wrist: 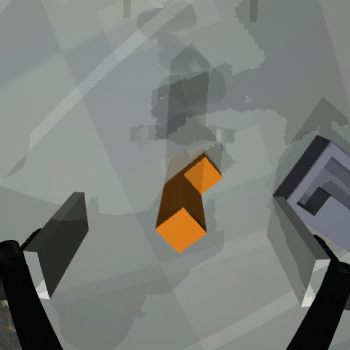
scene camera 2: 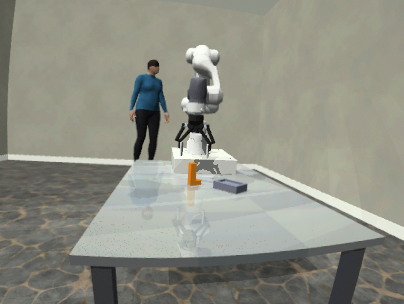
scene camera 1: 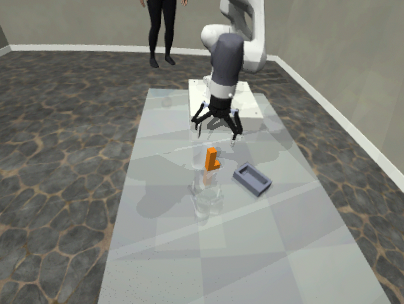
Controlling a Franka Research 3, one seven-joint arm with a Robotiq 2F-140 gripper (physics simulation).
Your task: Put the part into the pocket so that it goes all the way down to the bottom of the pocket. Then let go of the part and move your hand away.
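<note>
The part, an orange L-shaped block [scene camera 1: 211, 159] [scene camera 2: 192, 175] [wrist: 181, 230], stands upright on the table, its long leg up and its short foot pointing toward the pocket's side. The pocket is an L-shaped recess in a grey-blue block [scene camera 1: 240, 176] [scene camera 2: 230, 189] [wrist: 327, 220], which lies flat a little to the right of the part, apart from it; the block is cut off at the right edge of the wrist view. My gripper [scene camera 1: 216, 138] [scene camera 2: 195, 151] [wrist: 177, 214] is open and empty, above the table. In the wrist view the part shows between the two spread fingers, below them.
The glassy table [scene camera 1: 275, 280] [scene camera 2: 125, 240] carries reflections and shadows. The white robot base [scene camera 1: 247, 102] [scene camera 2: 181, 165] stands at its far end, behind the part. A person [scene camera 1: 162, 30] [scene camera 2: 149, 95] stands on the floor beyond the table, left of the arm.
</note>
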